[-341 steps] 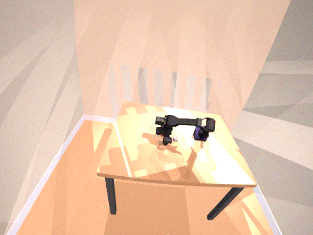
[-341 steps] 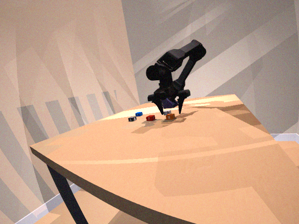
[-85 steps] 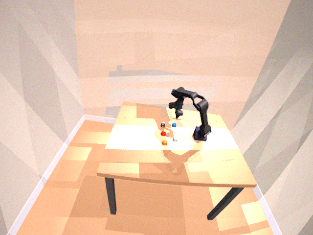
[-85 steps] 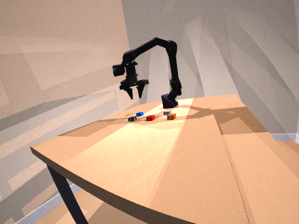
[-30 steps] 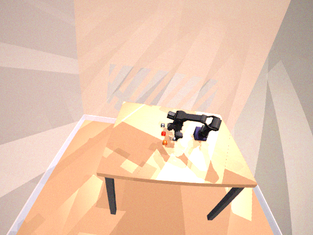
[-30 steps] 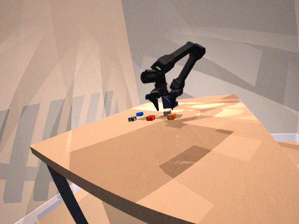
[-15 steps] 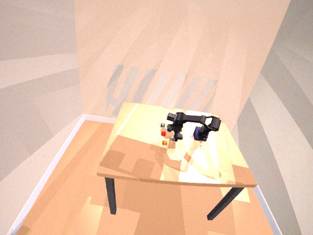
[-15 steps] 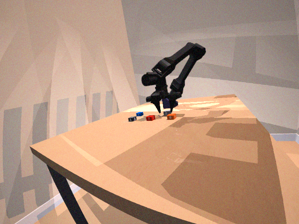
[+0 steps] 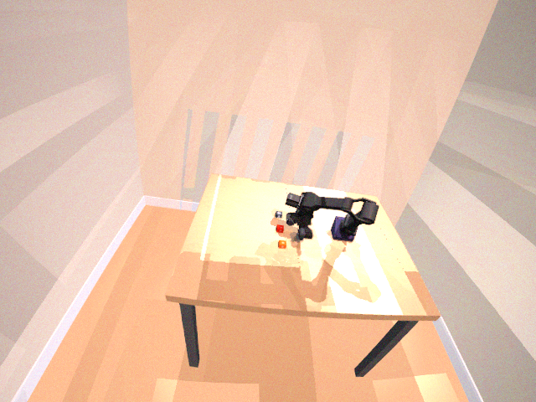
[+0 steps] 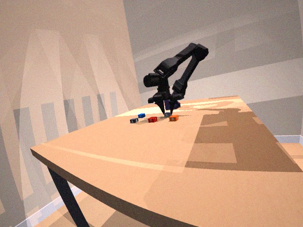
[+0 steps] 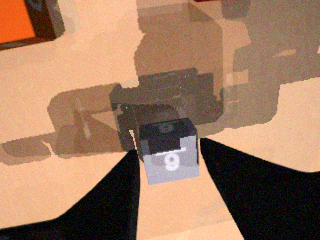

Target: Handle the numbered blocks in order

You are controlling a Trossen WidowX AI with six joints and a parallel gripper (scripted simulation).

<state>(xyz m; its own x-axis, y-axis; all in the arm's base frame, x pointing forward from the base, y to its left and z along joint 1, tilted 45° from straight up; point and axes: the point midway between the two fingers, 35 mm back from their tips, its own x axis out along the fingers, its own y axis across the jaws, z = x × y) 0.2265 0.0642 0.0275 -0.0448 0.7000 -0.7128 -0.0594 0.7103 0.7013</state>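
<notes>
My gripper tip is now right at the grey block. Round my gripper tip: red block: 100 mm ahead, 40 mm to the right; orange block: 80 mm ahead, 70 mm to the left; blue block: 180 mm to the right.
</notes>
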